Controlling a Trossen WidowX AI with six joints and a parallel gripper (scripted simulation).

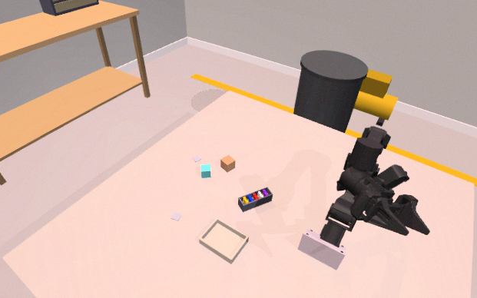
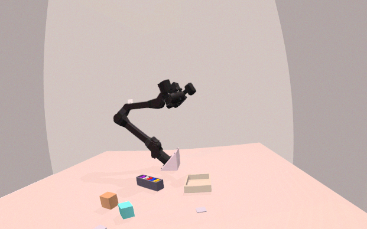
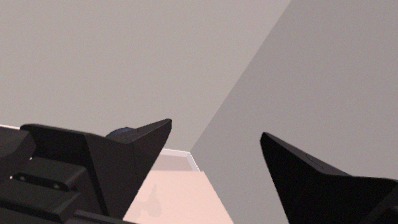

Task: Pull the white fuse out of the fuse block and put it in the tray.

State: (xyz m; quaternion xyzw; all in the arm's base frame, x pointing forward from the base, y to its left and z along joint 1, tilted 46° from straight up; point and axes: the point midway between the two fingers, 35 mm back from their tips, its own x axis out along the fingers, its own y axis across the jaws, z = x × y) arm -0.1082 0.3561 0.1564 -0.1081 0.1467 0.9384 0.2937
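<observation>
Now: gripper tip 430 mm short of the white fuse, 200 mm to the left of it and 380 mm above it. From my gripper tip the other things lie so: orange cube: 630 mm ahead, 280 mm to the right, 380 mm below.
</observation>
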